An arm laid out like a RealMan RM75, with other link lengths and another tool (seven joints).
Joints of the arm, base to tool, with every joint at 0 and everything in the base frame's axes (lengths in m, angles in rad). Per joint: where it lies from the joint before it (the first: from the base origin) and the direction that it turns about. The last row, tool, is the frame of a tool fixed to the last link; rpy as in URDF.
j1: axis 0 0 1 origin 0 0 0.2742
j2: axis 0 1 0 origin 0 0 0
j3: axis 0 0 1 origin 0 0 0.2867
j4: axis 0 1 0 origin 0 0 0
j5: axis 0 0 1 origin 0 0 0.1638
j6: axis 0 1 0 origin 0 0 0
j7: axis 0 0 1 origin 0 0 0.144
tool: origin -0.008 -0.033 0.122 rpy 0.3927 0 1.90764
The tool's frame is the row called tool.
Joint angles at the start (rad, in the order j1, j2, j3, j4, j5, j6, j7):
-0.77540, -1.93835, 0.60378, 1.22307, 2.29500, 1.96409, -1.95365
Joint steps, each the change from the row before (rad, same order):
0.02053, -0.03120, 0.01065, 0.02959, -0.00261, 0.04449, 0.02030
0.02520, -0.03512, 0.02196, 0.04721, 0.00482, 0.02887, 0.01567
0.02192, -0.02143, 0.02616, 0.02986, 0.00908, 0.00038, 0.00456
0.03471, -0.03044, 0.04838, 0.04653, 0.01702, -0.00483, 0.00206
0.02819, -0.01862, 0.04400, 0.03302, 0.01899, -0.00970, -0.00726
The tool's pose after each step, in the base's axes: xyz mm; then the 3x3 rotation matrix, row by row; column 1 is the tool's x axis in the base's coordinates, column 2 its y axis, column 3 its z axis. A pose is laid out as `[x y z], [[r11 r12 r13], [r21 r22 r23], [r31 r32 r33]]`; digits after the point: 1 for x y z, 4 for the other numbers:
[-193.5 393.3 4.5], [[0.0375 -0.8792 0.4750], [-0.9797 0.0612 0.1907], [-0.1967 -0.4726 -0.8591]]
[-195.1 377.8 -7.7], [[0.0109 -0.8848 0.4658], [-0.9861 0.0677 0.1517], [-0.1658 -0.4610 -0.8718]]
[-199.8 370.0 -15.4], [[0.0029 -0.8937 0.4487], [-0.9879 0.0672 0.1401], [-0.1554 -0.4437 -0.8826]]
[-207.7 358.7 -26.6], [[-0.0081 -0.9093 0.4161], [-0.9900 0.0658 0.1246], [-0.1407 -0.4110 -0.9007]]
[-216.3 350.8 -33.9], [[-0.0073 -0.9240 0.3822], [-0.9913 0.0569 0.1187], [-0.1314 -0.3780 -0.9164]]

